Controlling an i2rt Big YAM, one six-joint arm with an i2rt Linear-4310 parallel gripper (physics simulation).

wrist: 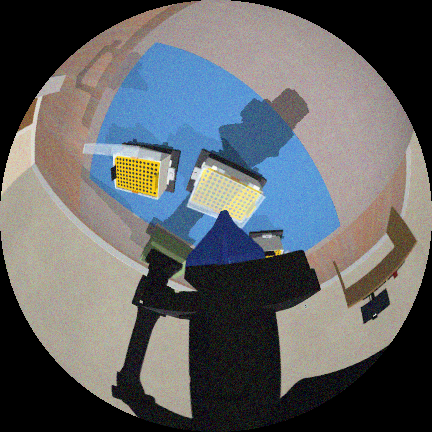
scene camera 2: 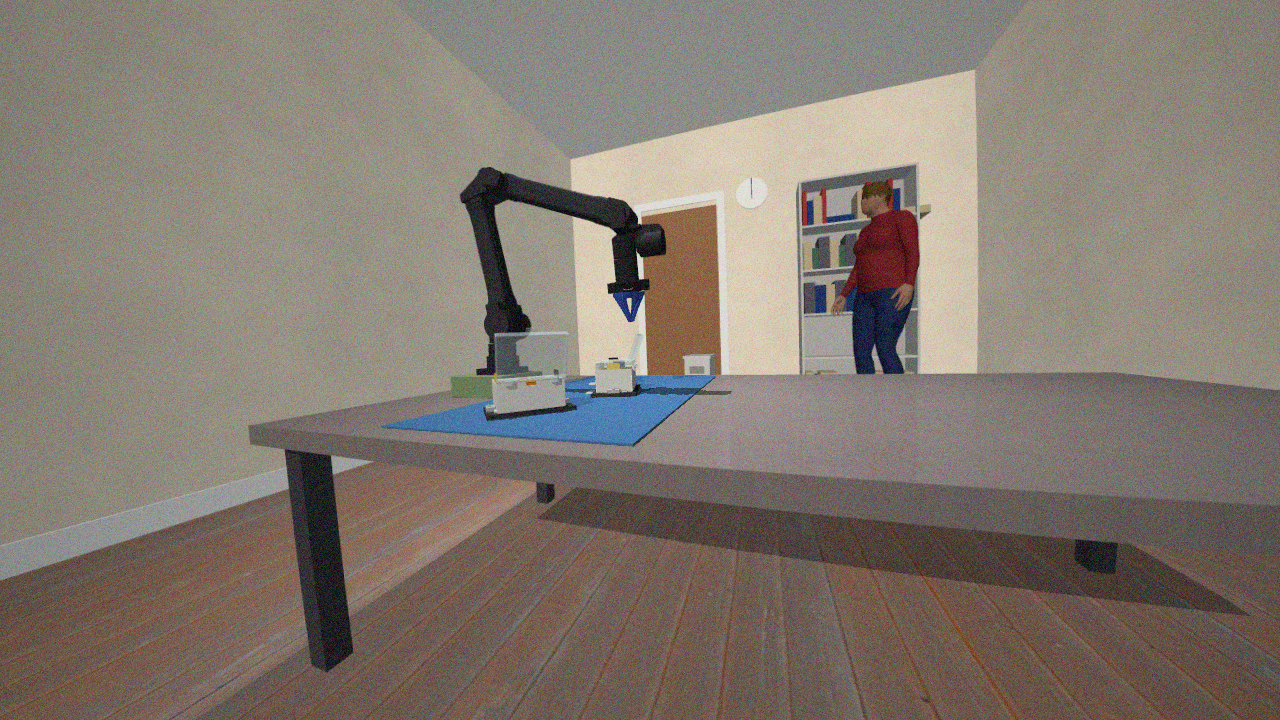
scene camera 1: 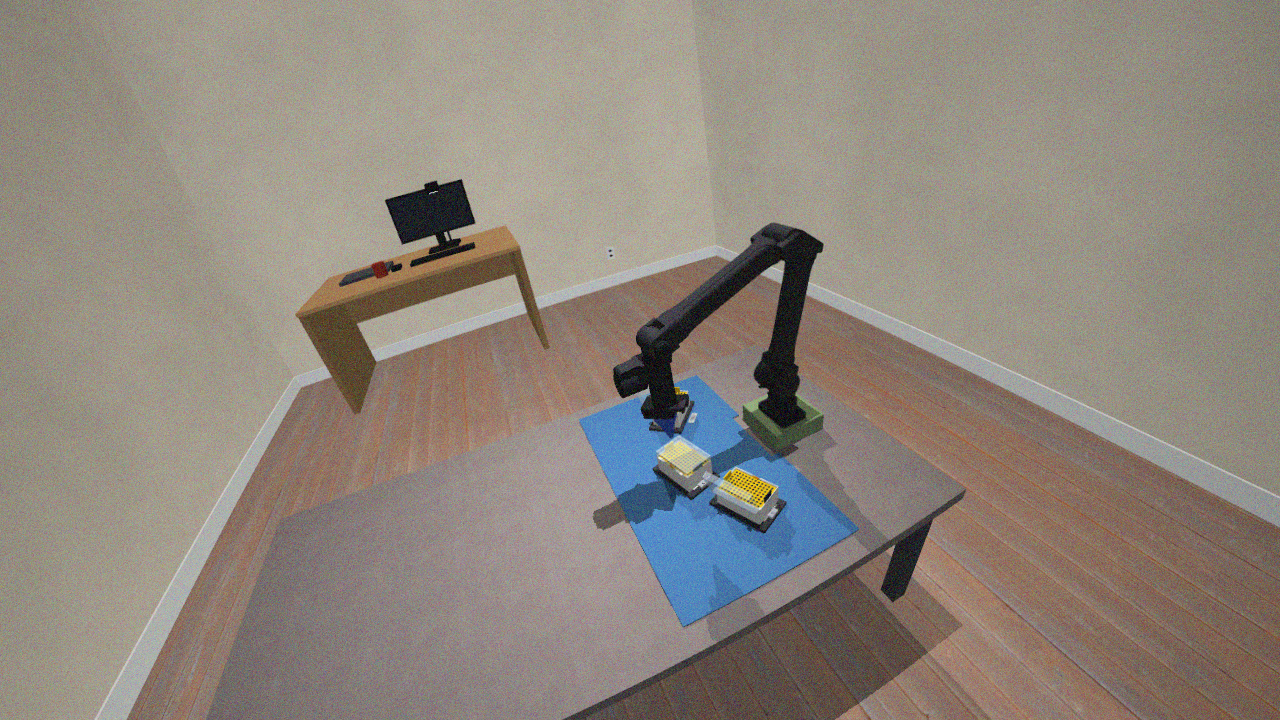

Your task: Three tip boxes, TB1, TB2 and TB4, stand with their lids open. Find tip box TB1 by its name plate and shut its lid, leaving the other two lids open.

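Where they show: gripper, between the fingertips: (wrist: 224, 214) (scene camera 2: 631, 321) (scene camera 1: 671, 436); arm's base, origin of its link: (wrist: 163, 260) (scene camera 1: 781, 412).
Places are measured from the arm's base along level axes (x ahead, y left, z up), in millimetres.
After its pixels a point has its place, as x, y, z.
Note:
Three tip boxes with yellow racks stand on the blue mat; their name plates are too small to read. The middle box (scene camera 1: 684, 463) @(345, 45, 27) (scene camera 2: 614, 379) @(348, -47, -13) (wrist: 225, 194) @(343, 18, 27) has its clear lid lying down over the rack. The near box (scene camera 1: 746, 497) (scene camera 2: 529, 395) (wrist: 137, 176) has its clear lid (scene camera 2: 531, 352) (wrist: 107, 148) standing open. The far box (wrist: 273, 254) @(293, -200, 23) is partly hidden by the gripper; a tilted clear lid (scene camera 2: 636, 346) @(337, 155, 58) shows behind the middle box in scene camera 2. My gripper (scene camera 2: 631, 318) @(365, 38, 122) (wrist: 224, 214) @(365, 38, 122) is shut and empty, above the mat near the far box.
The blue mat (scene camera 1: 689, 573) @(467, 275, -50) (scene camera 2: 537, 434) @(368, -384, -50) (wrist: 170, 75) @(461, 258, -50) lies on the grey table (scene camera 1: 429, 573) @(1032, -27, -53) (scene camera 2: 895, 429) @(831, -274, -53). The arm's green base (scene camera 1: 756, 420) @(74, -22, -10) (scene camera 2: 469, 385) @(-32, -92, -22) (wrist: 165, 250) @(65, 19, -1) stands beside the mat. A desk (scene camera 1: 429, 279) and a person (scene camera 2: 886, 250) are away from the table.

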